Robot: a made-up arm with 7 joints.
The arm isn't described. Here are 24 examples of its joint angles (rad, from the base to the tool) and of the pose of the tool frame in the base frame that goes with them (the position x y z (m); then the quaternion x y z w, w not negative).
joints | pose
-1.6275 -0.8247 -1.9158 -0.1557 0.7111 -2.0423 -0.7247 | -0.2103 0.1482 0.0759 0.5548 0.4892 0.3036 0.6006
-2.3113 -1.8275 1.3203 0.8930 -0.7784 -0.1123 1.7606 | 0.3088 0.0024 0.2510 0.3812 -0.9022 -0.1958 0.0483
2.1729 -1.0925 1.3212 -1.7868 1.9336 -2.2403 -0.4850 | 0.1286 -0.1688 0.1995 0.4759 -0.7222 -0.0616 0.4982
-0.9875 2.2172 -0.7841 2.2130 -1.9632 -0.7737 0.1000 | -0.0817 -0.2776 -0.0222 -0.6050 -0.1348 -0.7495 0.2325
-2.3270 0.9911 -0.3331 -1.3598 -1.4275 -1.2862 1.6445 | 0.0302 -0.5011 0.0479 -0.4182 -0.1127 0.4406 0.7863
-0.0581 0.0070 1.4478 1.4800 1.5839 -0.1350 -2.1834 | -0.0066 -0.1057 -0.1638 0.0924 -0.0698 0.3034 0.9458
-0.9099 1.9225 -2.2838 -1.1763 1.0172 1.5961 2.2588 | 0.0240 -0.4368 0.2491 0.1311 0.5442 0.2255 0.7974
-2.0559 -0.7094 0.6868 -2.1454 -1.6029 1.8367 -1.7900 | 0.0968 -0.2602 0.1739 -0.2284 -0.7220 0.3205 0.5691
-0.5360 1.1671 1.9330 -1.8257 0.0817 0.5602 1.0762 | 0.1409 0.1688 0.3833 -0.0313 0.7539 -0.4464 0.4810
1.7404 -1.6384 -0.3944 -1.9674 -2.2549 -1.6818 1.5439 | 0.1276 -0.0084 0.3481 0.8276 -0.2173 -0.4987 0.1381
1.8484 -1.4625 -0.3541 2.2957 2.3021 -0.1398 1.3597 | -0.0474 -0.3907 0.0320 -0.7045 -0.4731 -0.2025 0.4887
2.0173 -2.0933 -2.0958 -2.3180 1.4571 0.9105 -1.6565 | -0.1086 0.1402 0.2380 0.4876 0.6268 -0.0263 0.6072
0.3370 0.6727 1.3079 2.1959 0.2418 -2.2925 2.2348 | 0.1859 -0.3181 -0.1959 -0.1081 -0.5904 0.5073 0.6184
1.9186 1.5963 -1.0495 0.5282 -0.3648 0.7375 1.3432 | 0.0975 -0.2064 0.3784 0.0203 0.8887 -0.0224 0.4574
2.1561 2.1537 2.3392 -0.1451 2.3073 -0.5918 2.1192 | -0.2452 -0.3219 0.3977 -0.9355 -0.3322 -0.0702 0.0976
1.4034 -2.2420 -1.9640 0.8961 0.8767 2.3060 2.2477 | -0.3123 -0.0231 -0.0770 0.3435 -0.3492 0.0691 0.8691
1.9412 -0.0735 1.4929 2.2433 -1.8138 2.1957 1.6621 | 0.1744 -0.1310 -0.0790 -0.3597 -0.5542 -0.5975 0.4544
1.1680 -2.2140 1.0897 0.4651 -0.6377 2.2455 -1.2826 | -0.0193 -0.1508 0.1690 0.1216 -0.9664 0.2200 0.0534
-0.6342 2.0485 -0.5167 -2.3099 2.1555 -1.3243 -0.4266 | 0.1684 0.0483 0.3205 -0.0902 -0.7872 0.4961 0.3549
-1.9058 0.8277 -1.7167 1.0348 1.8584 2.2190 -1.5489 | -0.0838 -0.1394 0.0739 -0.2006 -0.5118 -0.4097 0.7279
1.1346 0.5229 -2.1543 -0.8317 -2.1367 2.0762 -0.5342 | 0.0823 -0.1332 0.0639 0.5612 -0.4293 0.3462 0.6172
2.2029 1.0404 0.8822 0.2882 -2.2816 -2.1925 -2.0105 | 0.0203 0.2133 -0.0337 0.5722 -0.1179 -0.5462 0.6003
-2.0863 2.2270 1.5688 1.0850 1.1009 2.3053 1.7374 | -0.1579 -0.2040 -0.1190 0.2865 -0.3617 0.3395 0.8196
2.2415 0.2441 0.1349 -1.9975 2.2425 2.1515 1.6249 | -0.1558 -0.0719 0.0989 0.8125 -0.1170 -0.1937 0.5373
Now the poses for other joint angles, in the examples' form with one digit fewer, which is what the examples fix.
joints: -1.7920 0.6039 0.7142 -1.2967 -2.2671 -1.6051 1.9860
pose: 0.098 -0.443 0.067 -0.639 -0.364 0.197 0.648
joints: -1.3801 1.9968 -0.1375 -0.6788 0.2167 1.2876 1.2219
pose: -0.216 -0.313 0.341 -0.148 0.256 0.311 0.903
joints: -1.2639 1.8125 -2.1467 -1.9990 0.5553 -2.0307 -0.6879
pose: 0.256 -0.144 0.235 0.944 -0.083 -0.194 0.255
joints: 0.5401 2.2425 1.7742 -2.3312 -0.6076 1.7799 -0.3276
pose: -0.064 -0.012 0.057 -0.084 -0.419 0.365 0.827
